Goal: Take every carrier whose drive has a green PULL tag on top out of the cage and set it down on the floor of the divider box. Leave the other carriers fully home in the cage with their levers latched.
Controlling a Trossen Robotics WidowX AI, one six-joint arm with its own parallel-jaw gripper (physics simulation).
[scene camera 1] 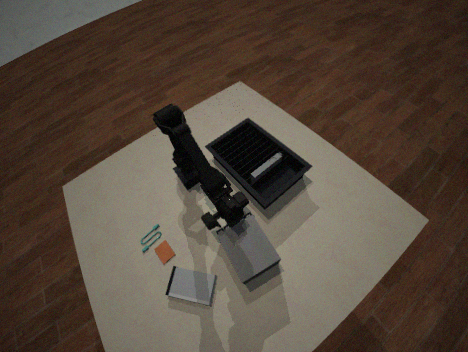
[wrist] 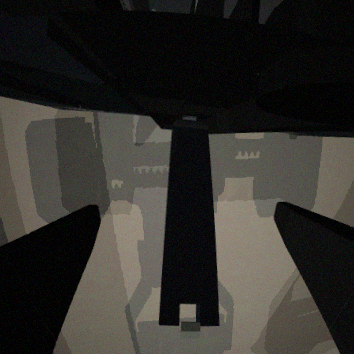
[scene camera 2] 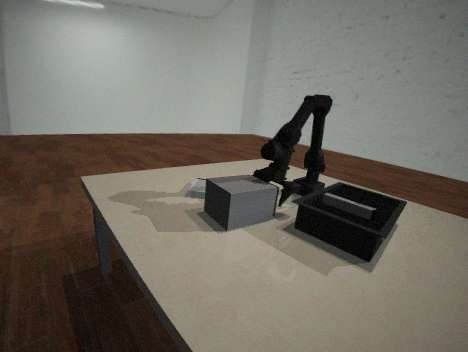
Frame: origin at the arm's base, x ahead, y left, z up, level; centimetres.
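Where they show: gripper, fingertip midpoint: [wrist: 188,211]; arm's base, link origin: [scene camera 1: 187,167] [scene camera 2: 311,181].
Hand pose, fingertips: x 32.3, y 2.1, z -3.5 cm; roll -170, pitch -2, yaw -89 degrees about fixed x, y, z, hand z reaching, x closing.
Note:
Things, the pixels of their centre, and the offset from my fingertips. "spot": a spot on its surface instead.
- grey cage, body centre: [scene camera 2: 240,201] [scene camera 1: 247,248] dx +14.3, dy -1.0, dz +2.4 cm
- long dark lever, body centre: [wrist: 188,198] dx +1.4, dy +0.3, dz +2.3 cm
- black divider box, body centre: [scene camera 2: 351,217] [scene camera 1: 255,163] dx -15.5, dy +25.5, dz +0.5 cm
- light grey bar-like piece, surface spot: [scene camera 2: 350,206] [scene camera 1: 271,166] spot: dx -6.3, dy +27.0, dz +7.4 cm
- flat silver-grey case, body centre: [scene camera 1: 191,284] [scene camera 2: 204,188] dx +12.1, dy -26.0, dz -1.2 cm
- orange square, surface spot: [scene camera 1: 165,252] spot: dx -5.0, dy -29.4, dz -2.1 cm
- teal cable, body centre: [scene camera 1: 150,237] dx -14.7, dy -32.5, dz -2.1 cm
The grey cage [scene camera 1: 257,257] [scene camera 2: 252,202] stands on the table, its dark front facing the arm's base; in the wrist view that front [wrist: 190,65] is very dark and its tags cannot be read. One long dark lever [wrist: 190,215] stands out from it, swung open, with a small square hole near its end. My gripper [scene camera 1: 231,221] [scene camera 2: 280,194] [wrist: 188,211] is open and empty at the cage front, one finger on each side of the lever, apart from it. The black divider box [scene camera 1: 288,193] [scene camera 2: 335,237] stands beside the arm. A light grey bar-like piece [scene camera 1: 267,166] [scene camera 2: 350,206] lies across it; no green tag shows.
A flat silver-grey case [scene camera 1: 191,286] [scene camera 2: 195,188] lies beyond the cage's side. An orange square [scene camera 1: 165,252] and a teal cable [scene camera 1: 151,238] lie near it. The divider box's raised rim is close to the arm and the cage. The arm's shadow falls over the cage.

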